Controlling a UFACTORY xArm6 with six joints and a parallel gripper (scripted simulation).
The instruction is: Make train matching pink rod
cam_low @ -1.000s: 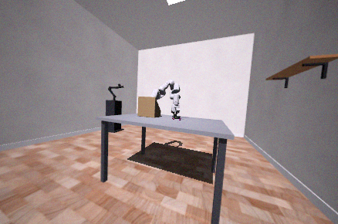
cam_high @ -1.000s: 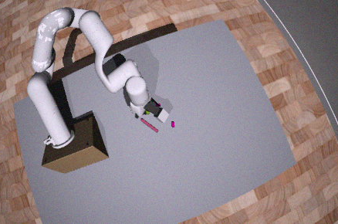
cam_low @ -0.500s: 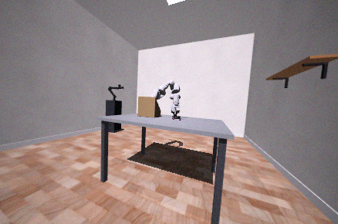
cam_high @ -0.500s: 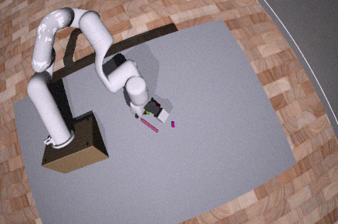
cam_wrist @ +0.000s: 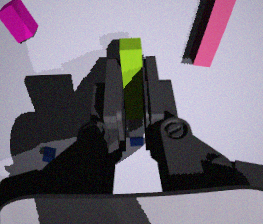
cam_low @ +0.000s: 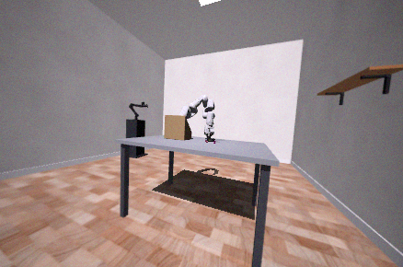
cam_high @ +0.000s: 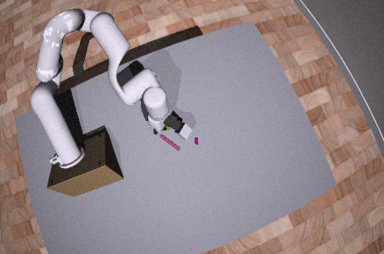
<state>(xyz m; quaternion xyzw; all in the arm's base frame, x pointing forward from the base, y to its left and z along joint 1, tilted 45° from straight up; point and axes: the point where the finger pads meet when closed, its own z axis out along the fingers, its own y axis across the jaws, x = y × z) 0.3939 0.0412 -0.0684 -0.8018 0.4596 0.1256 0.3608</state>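
My gripper is now 2 cm past the grey rod, 4 cm to the right of it and 3 cm above it. The rest, counted from my hand: lime rod: 2 cm below; pink rod: 1 cm behind, 7 cm to the right, 3 cm below.
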